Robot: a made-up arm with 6 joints.
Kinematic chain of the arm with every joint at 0, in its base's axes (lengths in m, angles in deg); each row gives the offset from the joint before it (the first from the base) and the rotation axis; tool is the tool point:
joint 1: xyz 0 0 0.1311 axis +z
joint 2: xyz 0 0 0 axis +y
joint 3: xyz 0 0 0.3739 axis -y
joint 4: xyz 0 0 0 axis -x
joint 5: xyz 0.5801 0 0 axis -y
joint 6: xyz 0 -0.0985 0 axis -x
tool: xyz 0 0 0
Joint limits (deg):
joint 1: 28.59..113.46
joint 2: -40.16..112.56
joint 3: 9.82..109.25
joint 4: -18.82..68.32
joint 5: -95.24..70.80
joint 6: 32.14..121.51
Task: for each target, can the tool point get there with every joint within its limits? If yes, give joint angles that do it. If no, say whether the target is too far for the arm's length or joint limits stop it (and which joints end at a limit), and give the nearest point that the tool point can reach.
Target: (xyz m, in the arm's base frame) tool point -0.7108 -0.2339 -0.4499
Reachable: no: joint limits stop it (at a limit: joint 1, joint 2, joint 3, joint 4) | nearest point -0.0887 0.2958 -0.5984 | short by 0.830 m
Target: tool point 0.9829 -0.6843 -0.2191
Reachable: no: too far | nearest point 0.5905 0.2098 -0.2735 | short by 0.978 m
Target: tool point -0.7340 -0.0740 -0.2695
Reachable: no: joint limits stop it (at a limit: joint 1, joint 3, joint 4) | nearest point -0.1205 0.3691 -0.5593 | short by 0.810 m
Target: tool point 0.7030 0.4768 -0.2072
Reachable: yes | joints 39.05 89.26 46.72 42.55 40.38 97.59
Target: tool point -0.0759 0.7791 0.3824
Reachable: yes | joints 102.79 32.35 26.21 -1.47 -3.91 82.02
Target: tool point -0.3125 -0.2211 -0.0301
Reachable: no: joint limits stop it (at a limit: joint 1, joint 2, joint 3, joint 4) | nearest point 0.0113 0.2081 -0.5712 | short by 0.763 m
